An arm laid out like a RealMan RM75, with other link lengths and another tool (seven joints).
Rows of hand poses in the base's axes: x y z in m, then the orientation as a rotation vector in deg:
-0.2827, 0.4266, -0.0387, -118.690, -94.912, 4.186
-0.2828, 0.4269, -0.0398, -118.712, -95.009, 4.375
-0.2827, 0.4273, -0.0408, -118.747, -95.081, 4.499
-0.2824, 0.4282, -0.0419, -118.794, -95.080, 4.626
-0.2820, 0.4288, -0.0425, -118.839, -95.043, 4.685
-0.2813, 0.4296, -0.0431, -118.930, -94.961, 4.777
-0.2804, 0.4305, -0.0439, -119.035, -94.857, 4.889
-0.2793, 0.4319, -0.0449, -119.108, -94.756, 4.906
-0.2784, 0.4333, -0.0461, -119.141, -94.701, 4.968
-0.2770, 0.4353, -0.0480, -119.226, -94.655, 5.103
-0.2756, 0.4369, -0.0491, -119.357, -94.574, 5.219
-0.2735, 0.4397, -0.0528, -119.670, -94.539, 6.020
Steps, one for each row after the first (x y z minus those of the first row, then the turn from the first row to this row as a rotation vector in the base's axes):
-0.0001, 0.0003, -0.0011, -0.139, 0.044, 0.079
0.0000, 0.0007, -0.0021, -0.248, 0.061, 0.127
0.0003, 0.0016, -0.0032, -0.338, 0.110, 0.129
0.0007, 0.0022, -0.0038, -0.381, 0.141, 0.099
0.0014, 0.0030, -0.0044, -0.454, 0.193, 0.031
0.0023, 0.0039, -0.0052, -0.538, 0.260, -0.053
0.0034, 0.0053, -0.0062, -0.557, 0.289, -0.139
0.0043, 0.0067, -0.0074, -0.587, 0.336, -0.173
0.0057, 0.0087, -0.0093, -0.690, 0.395, -0.211
0.0071, 0.0103, -0.0104, -0.802, 0.442, -0.292
0.0092, 0.0131, -0.0141, -1.374, 0.754, -0.302

